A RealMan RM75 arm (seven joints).
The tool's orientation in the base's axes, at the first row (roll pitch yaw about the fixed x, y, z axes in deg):
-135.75, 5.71, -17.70
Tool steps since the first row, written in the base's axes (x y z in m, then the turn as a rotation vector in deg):
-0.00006, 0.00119, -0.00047, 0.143, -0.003, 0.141
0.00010, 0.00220, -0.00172, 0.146, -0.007, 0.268
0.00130, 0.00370, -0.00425, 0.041, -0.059, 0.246
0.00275, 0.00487, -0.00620, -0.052, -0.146, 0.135
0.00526, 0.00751, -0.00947, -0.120, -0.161, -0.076
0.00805, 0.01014, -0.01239, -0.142, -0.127, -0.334
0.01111, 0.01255, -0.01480, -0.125, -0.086, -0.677
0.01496, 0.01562, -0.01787, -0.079, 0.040, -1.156
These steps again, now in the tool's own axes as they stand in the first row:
-0.00037, -0.00044, 0.00114, 0.122, -0.137, -0.082
-0.00040, -0.00029, 0.00275, 0.114, -0.223, -0.175
0.00054, 0.00014, 0.00576, 0.032, -0.143, -0.210
0.00175, 0.00030, 0.00816, -0.019, 0.018, -0.204
0.00366, 0.00012, 0.01266, -0.057, 0.193, -0.074
0.00580, -0.00039, 0.01695, -0.063, 0.356, 0.130
0.00821, -0.00118, 0.02077, -0.025, 0.562, 0.405
0.01123, -0.00217, 0.02562, 0.028, 0.799, 0.840

